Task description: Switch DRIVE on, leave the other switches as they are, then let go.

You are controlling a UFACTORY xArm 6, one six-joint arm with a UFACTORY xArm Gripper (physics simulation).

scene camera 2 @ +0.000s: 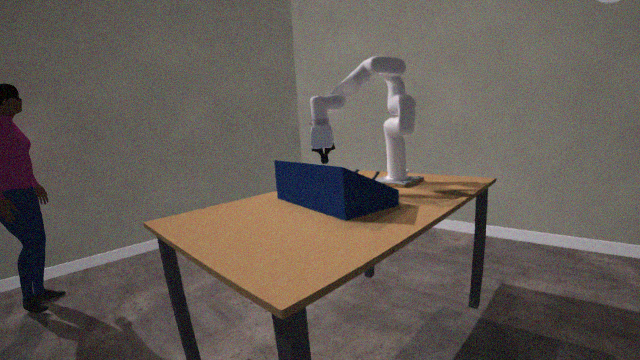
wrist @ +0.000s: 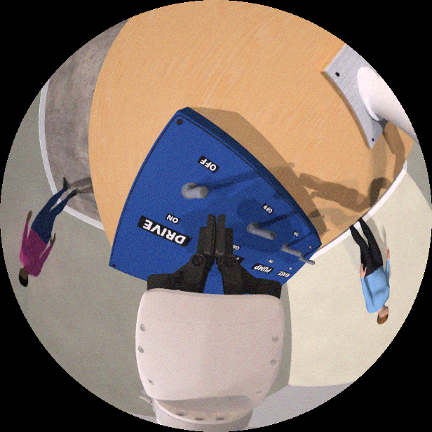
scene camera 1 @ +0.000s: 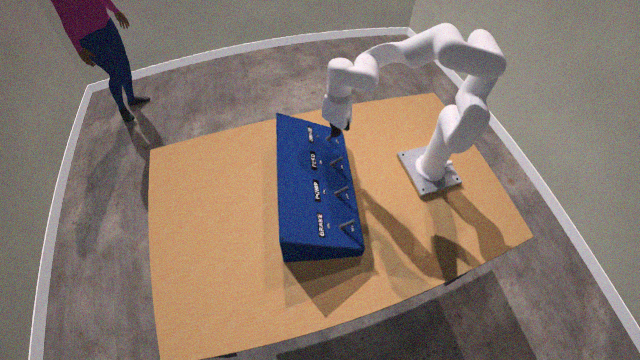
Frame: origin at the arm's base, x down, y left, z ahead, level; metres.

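Where they show: gripper, fingertip midpoint: point(scene camera 2: 325, 163) point(scene camera 1: 335, 135); arm's base, origin of the base link: point(scene camera 2: 397, 178) point(scene camera 1: 430, 168).
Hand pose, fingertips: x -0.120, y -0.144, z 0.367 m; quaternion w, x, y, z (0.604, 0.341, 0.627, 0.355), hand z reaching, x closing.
Things, the pixels of their top centre, and the offset from my fingertips. Level surfaces: height alone.
- FEED lever, middle of its top: point(scene camera 1: 338, 157) dz +0.019, dx +0.011, dy +0.091 m
- PUMP lever, middle of its top: point(scene camera 1: 343, 187) dz +0.039, dx +0.011, dy +0.209 m
- BRAKE lever, middle of its top: point(scene camera 1: 348, 221) dz +0.059, dx +0.011, dy +0.328 m
- wooden table, its level: dx +0.141 m
The blue sloped switch panel point(scene camera 1: 295, 200) point(scene camera 2: 310, 185) point(wrist: 145, 195) stands on the table. In the wrist view the grey DRIVE lever point(wrist: 196, 190) is seen nearly end-on, close below its OFF label point(wrist: 208, 164); its ON label point(wrist: 172, 218) and the DRIVE name plate point(wrist: 164, 232) lie farther down. The FEED lever point(scene camera 1: 336, 162) point(wrist: 261, 230), PUMP lever point(scene camera 1: 341, 192) point(wrist: 291, 249) and BRAKE lever point(scene camera 1: 347, 225) point(wrist: 307, 259) lean alike. My gripper point(scene camera 1: 334, 135) point(scene camera 2: 325, 161) point(wrist: 216, 222) is shut and empty over the panel's DRIVE end, apart from the DRIVE lever in the wrist view. In scene camera 1 the fingers partly hide that lever.
The panel stands on the wooden table point(scene camera 1: 210, 225) point(scene camera 2: 240, 250) point(wrist: 225, 60). The arm's base plate point(scene camera 1: 440, 186) point(wrist: 346, 82) is beyond the panel's lever side. A person in pink point(scene camera 1: 107, 45) point(scene camera 2: 22, 200) point(wrist: 37, 245) and a person in blue point(wrist: 375, 285) stand away from the table.
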